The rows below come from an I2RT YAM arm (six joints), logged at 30 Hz.
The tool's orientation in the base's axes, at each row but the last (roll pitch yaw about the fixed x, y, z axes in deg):
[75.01 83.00 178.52]
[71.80 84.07 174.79]
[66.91 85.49 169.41]
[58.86 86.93 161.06]
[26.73 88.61 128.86]
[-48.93 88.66 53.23]
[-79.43 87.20 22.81]
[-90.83 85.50 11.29]
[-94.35 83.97 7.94]
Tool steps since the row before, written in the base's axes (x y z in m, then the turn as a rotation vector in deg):
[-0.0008 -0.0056 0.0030 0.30 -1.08 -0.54]
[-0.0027 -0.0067 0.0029 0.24 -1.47 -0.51]
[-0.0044 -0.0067 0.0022 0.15 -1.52 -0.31]
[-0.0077 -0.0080 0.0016 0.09 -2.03 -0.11]
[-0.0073 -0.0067 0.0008 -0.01 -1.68 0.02]
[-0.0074 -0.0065 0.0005 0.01 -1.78 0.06]
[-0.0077 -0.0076 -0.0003 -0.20 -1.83 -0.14]
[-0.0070 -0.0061 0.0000 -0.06 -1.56 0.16]
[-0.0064 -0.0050 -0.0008 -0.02 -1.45 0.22]
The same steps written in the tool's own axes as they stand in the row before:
[-0.0029 0.0024 -0.0052 0.50 -0.10 -1.14]
[-0.0027 0.0044 -0.0058 0.47 0.05 -1.50]
[-0.0019 0.0059 -0.0055 0.28 0.16 -1.53]
[-0.0013 0.0093 -0.0062 0.07 0.34 -2.01]
[-0.0008 0.0086 -0.0050 -0.05 0.36 -1.64]
[-0.0007 0.0086 -0.0048 -0.09 0.36 -1.74]
[-0.0002 0.0091 -0.0058 0.10 0.59 -1.75]
[-0.0006 0.0081 -0.0045 -0.19 0.37 -1.51]
[0.0001 0.0074 -0.0035 -0.24 0.30 -1.41]

